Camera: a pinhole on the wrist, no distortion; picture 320 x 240 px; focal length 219.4 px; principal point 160.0 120.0 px. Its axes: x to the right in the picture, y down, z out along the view. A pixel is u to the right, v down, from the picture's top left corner.
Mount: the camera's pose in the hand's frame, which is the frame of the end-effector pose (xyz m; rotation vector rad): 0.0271 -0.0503 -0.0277 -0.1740 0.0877 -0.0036
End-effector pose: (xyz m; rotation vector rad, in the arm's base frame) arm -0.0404 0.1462 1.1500 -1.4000 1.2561 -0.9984
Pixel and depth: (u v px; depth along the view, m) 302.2 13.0 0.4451
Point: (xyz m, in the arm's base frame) 0.4530 -0.1487 1.2450
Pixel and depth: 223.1 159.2 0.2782
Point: 0.1910 0.0474 1.0568
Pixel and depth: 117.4 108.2 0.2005
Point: 0.1348 0.1637 1.1414
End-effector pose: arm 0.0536 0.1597 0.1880 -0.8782 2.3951 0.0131
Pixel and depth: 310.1 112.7 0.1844
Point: 0.0398 0.0687 -0.0152
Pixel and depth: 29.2 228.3 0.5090
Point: 0.2604 0.6131 -0.1204
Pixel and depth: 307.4 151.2 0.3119
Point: -0.0033 0.0907 -0.1682
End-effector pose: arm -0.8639 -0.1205 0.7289 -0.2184 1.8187 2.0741
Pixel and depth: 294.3 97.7 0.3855
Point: -1.0840 0.2635 0.6528
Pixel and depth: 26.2 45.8 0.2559
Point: -0.7015 0.1166 0.7225
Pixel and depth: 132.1 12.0 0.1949
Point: -0.8176 0.0723 0.6477
